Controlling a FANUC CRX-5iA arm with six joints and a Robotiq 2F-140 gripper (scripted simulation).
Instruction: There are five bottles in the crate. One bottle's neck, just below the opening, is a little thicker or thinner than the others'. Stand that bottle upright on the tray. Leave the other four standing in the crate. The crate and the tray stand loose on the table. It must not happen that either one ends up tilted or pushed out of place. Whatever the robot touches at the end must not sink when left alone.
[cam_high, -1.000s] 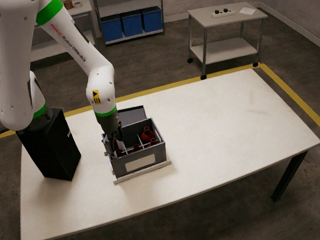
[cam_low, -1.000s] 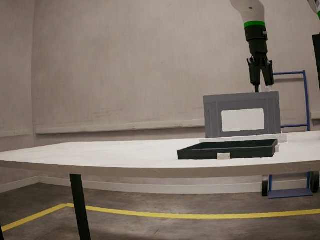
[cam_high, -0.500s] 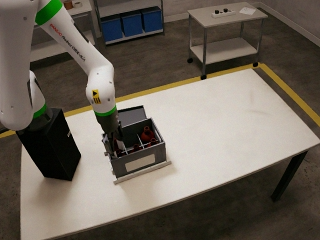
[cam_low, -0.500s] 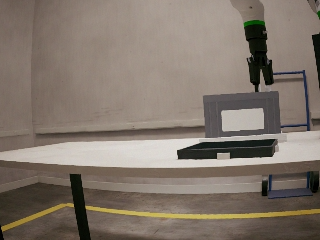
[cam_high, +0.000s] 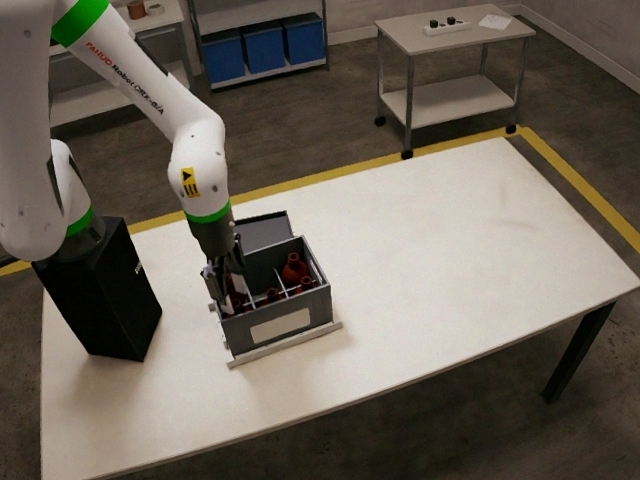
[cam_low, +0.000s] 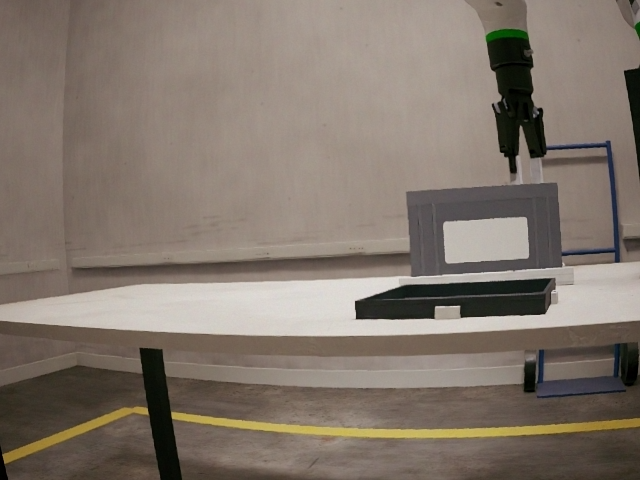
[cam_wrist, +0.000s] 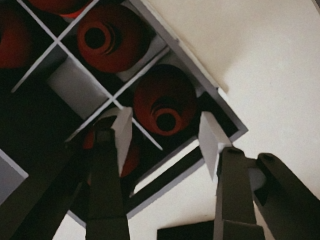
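Now: the bottle 110 mm below my hand, 90 mm to the left of it and 10 mm ahead of it. Also, from my hand: crate (120 mm below, 90 mm ahead, 30 mm to the left); then dark tray (310 mm to the left, 190 mm below, 160 mm ahead).
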